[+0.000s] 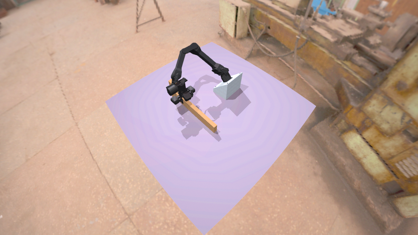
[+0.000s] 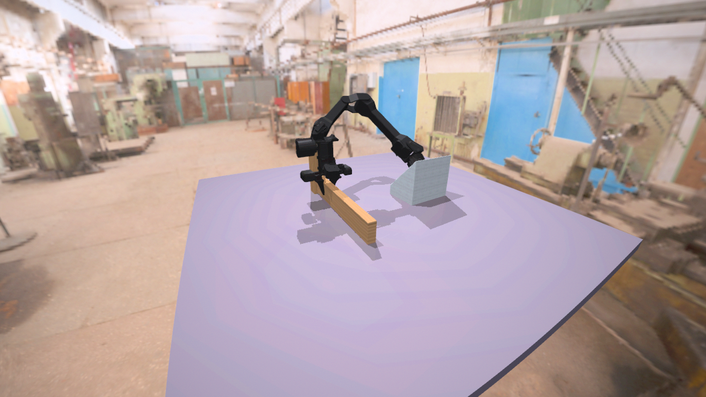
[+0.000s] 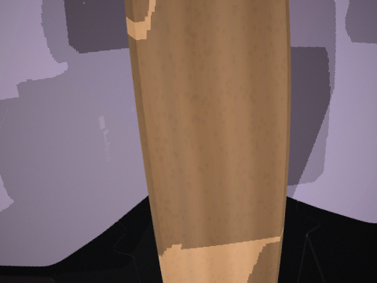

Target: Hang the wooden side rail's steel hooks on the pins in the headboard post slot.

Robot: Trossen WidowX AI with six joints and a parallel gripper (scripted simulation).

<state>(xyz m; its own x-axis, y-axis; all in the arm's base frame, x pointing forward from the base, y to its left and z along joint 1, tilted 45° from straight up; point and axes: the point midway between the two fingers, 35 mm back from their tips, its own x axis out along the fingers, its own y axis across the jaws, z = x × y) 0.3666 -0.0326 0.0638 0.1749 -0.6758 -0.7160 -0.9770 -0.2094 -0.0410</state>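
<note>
My gripper tip is 11 cm to the left of the wooden headboard post, 5 cm below it and 1 cm short of it.
</note>
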